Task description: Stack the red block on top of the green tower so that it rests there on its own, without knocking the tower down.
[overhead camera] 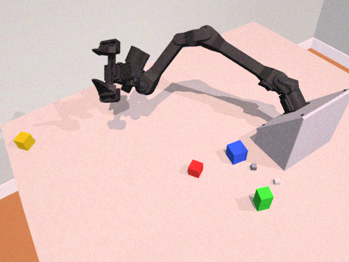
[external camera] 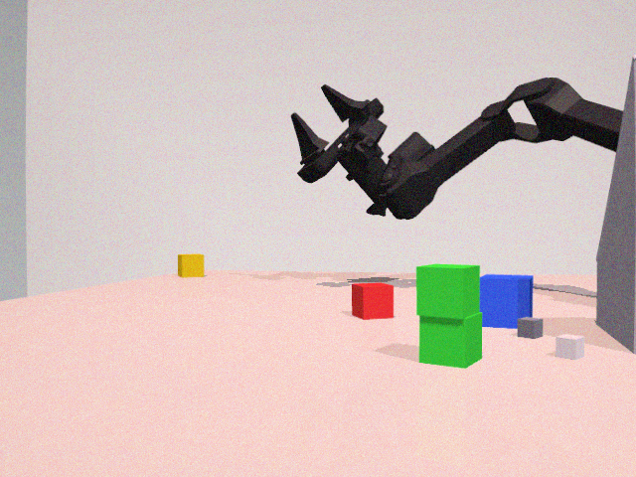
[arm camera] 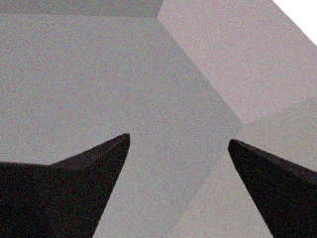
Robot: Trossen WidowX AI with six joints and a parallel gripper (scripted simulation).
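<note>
My gripper tip is now 150 mm past the red block, 270 mm to the right of it and 280 mm above it. From my gripper tip the other things lie so: blue block 290 mm behind, 290 mm to the left, 280 mm below; yellow block 290 mm ahead, 140 mm to the right, 280 mm below; small dark grey cube 310 mm behind, 360 mm to the left, 290 mm below.
</note>
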